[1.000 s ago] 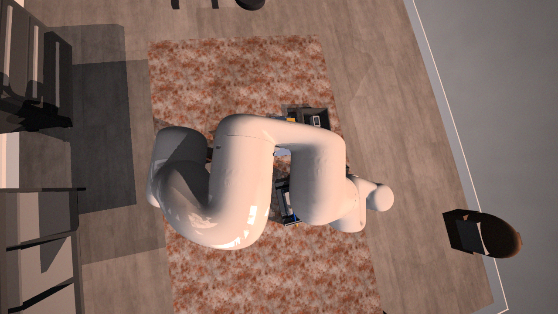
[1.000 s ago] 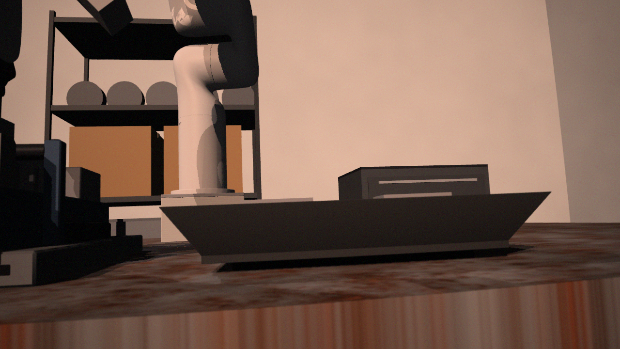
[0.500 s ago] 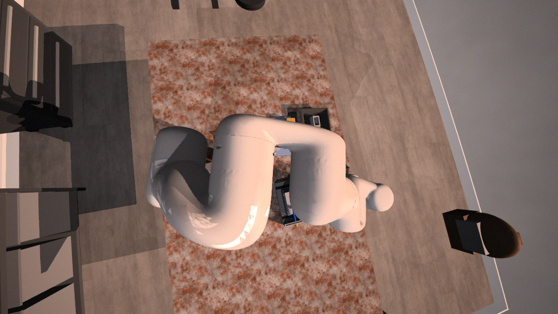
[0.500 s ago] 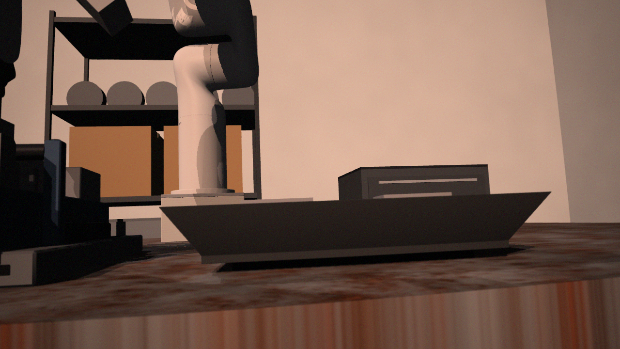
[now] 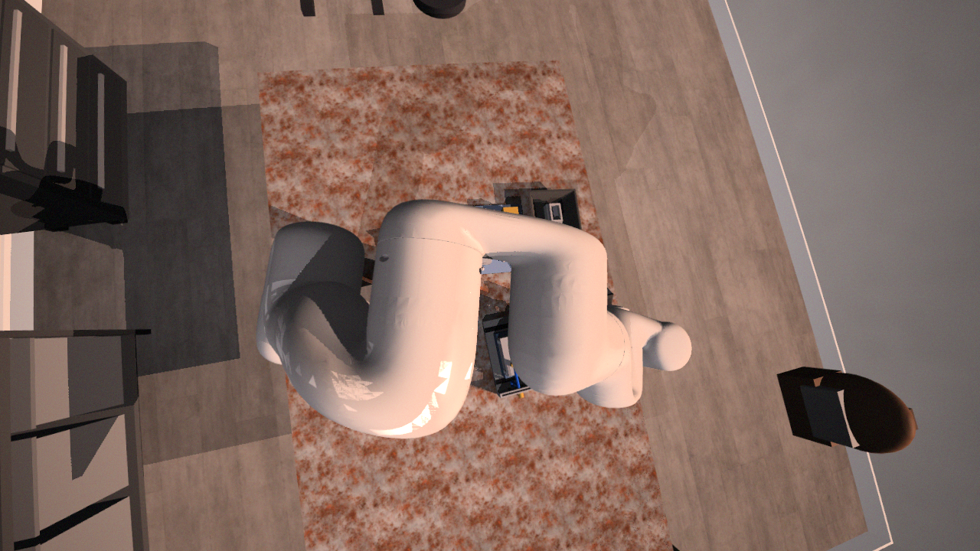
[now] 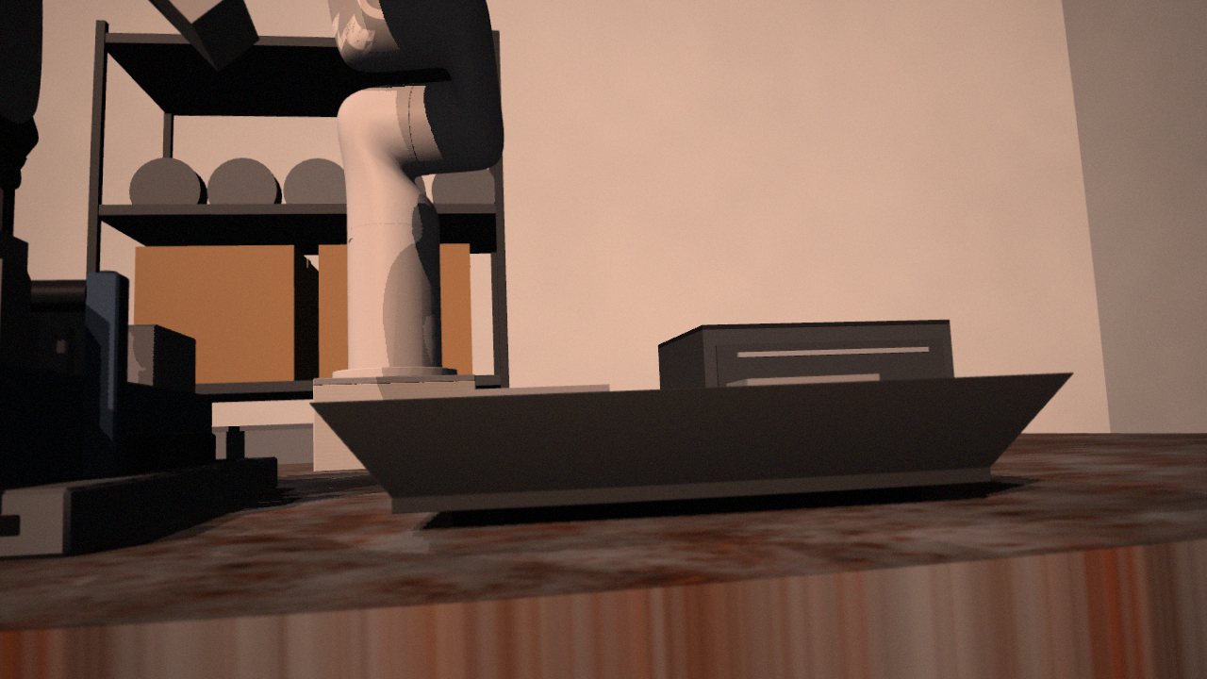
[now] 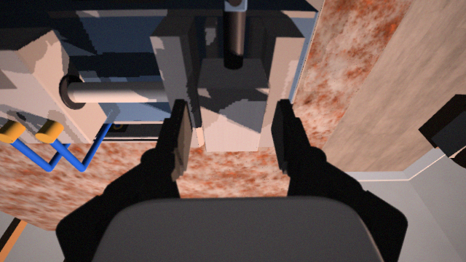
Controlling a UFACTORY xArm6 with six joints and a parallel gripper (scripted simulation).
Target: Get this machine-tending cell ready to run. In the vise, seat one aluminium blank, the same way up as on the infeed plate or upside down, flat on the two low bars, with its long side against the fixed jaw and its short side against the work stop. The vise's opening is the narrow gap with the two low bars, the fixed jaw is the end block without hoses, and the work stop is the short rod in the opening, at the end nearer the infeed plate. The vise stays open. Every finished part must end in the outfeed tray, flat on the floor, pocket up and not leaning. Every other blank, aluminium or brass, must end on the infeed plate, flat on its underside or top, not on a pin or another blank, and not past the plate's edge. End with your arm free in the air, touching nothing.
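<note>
Now: hand 9 cm past the vise piston rod and 4 cm above it. Also, from my hand: vise body (7 cm behind, 8 cm below); then brass blank (9 cm behind, 34 cm to the left, 10 cm below).
</note>
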